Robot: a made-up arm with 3 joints. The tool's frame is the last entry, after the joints.
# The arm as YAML. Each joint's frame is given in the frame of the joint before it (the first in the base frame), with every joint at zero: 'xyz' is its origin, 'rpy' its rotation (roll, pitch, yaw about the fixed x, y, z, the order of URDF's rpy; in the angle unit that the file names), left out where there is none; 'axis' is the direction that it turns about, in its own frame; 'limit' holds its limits. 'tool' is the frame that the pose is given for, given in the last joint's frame.
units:
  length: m
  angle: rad
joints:
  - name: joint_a
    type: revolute
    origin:
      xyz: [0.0, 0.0, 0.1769]
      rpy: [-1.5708, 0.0, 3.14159]
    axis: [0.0, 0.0, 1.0]
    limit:
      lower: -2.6
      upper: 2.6
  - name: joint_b
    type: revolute
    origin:
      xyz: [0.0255, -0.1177, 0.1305]
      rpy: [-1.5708, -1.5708, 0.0]
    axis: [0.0, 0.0, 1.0]
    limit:
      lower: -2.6
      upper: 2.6
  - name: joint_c
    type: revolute
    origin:
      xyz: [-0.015, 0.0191, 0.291]
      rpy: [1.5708, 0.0, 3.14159]
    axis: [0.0, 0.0, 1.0]
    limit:
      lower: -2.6
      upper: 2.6
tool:
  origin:
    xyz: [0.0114, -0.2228, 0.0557]
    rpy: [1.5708, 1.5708, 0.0]
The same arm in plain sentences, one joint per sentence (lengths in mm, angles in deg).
The arm has three revolute joints in a row. What follows holds with every joint at zero, and every direction is one of the base frame's.
Joint 1 is mounted 176.9 mm along +z from the base frame's origin and turns about -y, from -148.97 to 148.97 deg.
Joint 2 is mounted 25.5 mm along -x and 130.5 mm along -y and 117.7 mm along +z from joint 1 and turns about -z, from -148.97 to 148.97 deg.
Joint 3 is mounted 19.1 mm along -x and 15 mm along +y and 291 mm along -z from joint 2 and turns about -x, from -148.97 to 148.97 deg.
The tool frame, which is the frame that the pose is given for, is mounted 55.7 mm along -x and 11.4 mm along +y and 222.8 mm along +z from joint 3; its axes are the base frame's turned by roll 0, pitch 0 and yaw 0 deg (as in URDF: about the fixed x, then y, then z).

